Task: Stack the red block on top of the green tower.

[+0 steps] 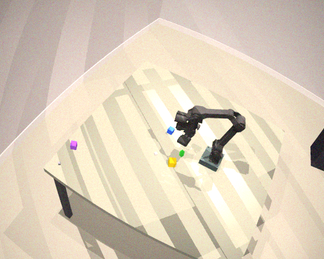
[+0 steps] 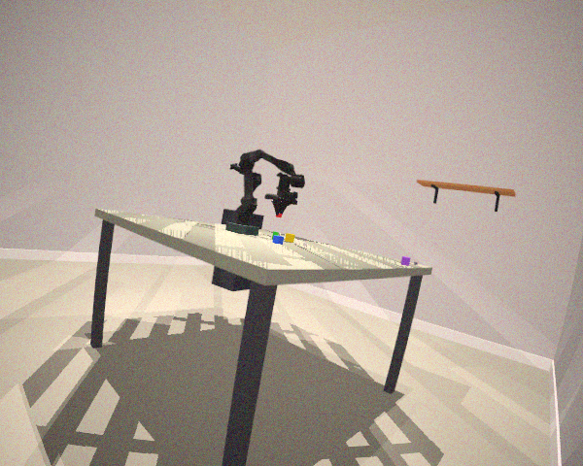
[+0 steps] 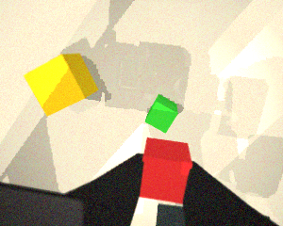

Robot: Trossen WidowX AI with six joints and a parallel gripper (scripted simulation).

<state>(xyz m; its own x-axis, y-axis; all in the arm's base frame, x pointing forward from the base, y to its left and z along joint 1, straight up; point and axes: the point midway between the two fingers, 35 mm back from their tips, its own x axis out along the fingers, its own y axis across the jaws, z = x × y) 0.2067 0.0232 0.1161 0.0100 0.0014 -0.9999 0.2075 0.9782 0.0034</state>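
The yellow block is 30 mm ahead of my gripper tip, 90 mm to the left of it and 110 mm below it. Round my gripper tip: red block (right at my gripper tip); then blue block (120 mm ahead, 140 mm to the right, 110 mm below); then purple block (630 mm ahead, 250 mm to the left, 110 mm below).
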